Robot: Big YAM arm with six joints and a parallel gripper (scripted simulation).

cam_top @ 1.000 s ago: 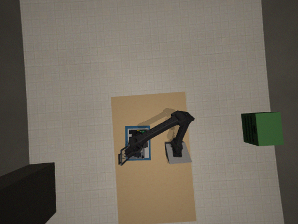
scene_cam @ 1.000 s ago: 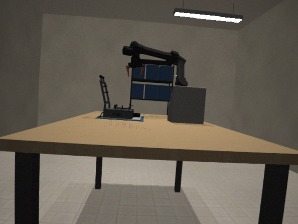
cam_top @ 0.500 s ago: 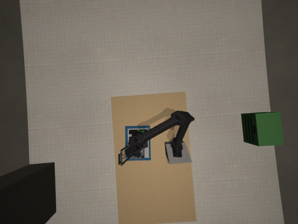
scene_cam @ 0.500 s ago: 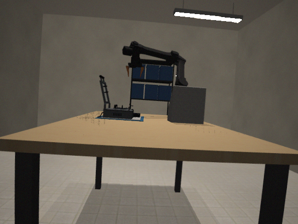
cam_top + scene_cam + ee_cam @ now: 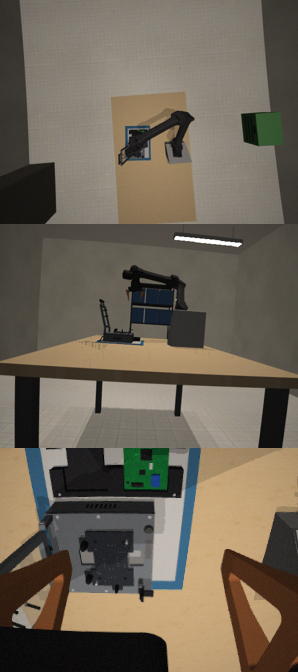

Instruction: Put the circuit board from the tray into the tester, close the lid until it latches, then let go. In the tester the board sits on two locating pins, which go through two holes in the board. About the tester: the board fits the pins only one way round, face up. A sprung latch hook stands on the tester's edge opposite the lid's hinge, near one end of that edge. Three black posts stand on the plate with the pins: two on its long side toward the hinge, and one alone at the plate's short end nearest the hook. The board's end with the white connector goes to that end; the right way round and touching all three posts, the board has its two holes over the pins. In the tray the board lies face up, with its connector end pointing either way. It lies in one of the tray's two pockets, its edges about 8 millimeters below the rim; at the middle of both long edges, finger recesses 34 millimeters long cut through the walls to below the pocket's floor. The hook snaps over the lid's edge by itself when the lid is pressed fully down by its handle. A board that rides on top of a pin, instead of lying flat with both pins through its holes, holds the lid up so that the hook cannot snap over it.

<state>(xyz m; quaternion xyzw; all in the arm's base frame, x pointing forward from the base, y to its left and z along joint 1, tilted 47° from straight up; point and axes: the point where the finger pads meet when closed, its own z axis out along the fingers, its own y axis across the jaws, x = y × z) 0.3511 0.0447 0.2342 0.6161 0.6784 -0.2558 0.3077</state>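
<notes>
Right now my hand is 29 cm above the green circuit board. The rest, counted from my hand: black latch hook (1 cm behind, 23 cm to the left, 22 cm below); then dark pin plate (6 cm ahead, 18 cm to the left, 24 cm below); then tester lid (18 cm ahead, 18 cm to the left, 12 cm below).
</notes>
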